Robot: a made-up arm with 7 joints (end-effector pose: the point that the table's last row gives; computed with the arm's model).
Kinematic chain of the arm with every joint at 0, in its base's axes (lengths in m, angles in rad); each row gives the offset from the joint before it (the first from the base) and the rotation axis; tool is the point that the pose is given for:
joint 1: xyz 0 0 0.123 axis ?
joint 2: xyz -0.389 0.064 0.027 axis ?
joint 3: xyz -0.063 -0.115 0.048 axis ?
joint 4: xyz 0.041 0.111 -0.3 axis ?
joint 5: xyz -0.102 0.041 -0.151 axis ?
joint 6: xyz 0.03 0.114 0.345 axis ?
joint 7: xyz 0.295 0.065 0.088 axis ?
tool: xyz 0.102 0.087 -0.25
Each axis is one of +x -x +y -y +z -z.
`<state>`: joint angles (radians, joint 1 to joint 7).
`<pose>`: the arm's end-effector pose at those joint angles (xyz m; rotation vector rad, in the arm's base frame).
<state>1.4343 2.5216 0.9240 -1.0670 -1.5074 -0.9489 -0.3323</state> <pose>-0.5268 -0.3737 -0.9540 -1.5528 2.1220 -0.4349</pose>
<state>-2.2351 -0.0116 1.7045 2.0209 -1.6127 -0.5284 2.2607</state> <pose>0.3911 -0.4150 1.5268 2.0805 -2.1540 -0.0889</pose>
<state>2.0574 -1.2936 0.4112 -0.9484 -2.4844 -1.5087 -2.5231</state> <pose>0.8426 -0.5607 -0.9871 0.4786 0.3089 -0.5315</pose>
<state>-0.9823 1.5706 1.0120 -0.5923 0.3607 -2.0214 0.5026</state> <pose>-0.0909 -0.3259 0.3309 1.6465 -0.4197 -1.9189</pose>
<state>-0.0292 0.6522 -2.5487 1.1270 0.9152 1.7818 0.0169</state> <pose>-0.3845 0.1725 0.6280 0.9196 -1.5531 0.9227</pose>
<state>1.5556 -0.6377 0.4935 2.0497 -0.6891 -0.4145 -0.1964</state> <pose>-0.0580 -0.5665 -0.2573 0.0524 -0.1282 -2.5810</pose>
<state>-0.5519 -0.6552 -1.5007 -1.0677 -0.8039 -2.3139 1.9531</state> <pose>-0.3328 -0.5246 -0.2214 0.3507 -0.6994 -2.2481</pose>
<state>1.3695 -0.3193 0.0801 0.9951 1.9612 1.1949 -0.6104</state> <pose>0.1801 0.0795 -0.3368 0.4733 -1.3770 0.8382</pose>
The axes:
joint 1: -y
joint 2: +x
joint 3: +y
joint 4: -z
joint 5: +x
joint 6: +y
joint 7: +x

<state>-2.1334 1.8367 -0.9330 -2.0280 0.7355 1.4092 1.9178</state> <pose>0.4308 0.3941 0.4535 -2.0020 -1.8786 0.8342</pose>
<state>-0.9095 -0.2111 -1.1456 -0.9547 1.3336 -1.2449 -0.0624</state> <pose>0.4030 0.0425 0.6305 1.3155 -0.4479 0.2604</pose>
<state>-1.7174 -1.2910 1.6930 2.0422 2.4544 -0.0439 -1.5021</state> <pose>0.5211 0.3456 1.2379 -2.2656 -0.1638 0.3080</pose>
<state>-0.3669 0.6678 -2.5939 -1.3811 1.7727 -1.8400 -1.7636</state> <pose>-0.3940 -0.7984 0.8739 0.5233 -1.8101 -1.2016</pose>
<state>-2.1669 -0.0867 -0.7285 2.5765 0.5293 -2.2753 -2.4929</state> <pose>0.2820 0.5579 0.1369 0.9351 0.6407 0.6363</pose>
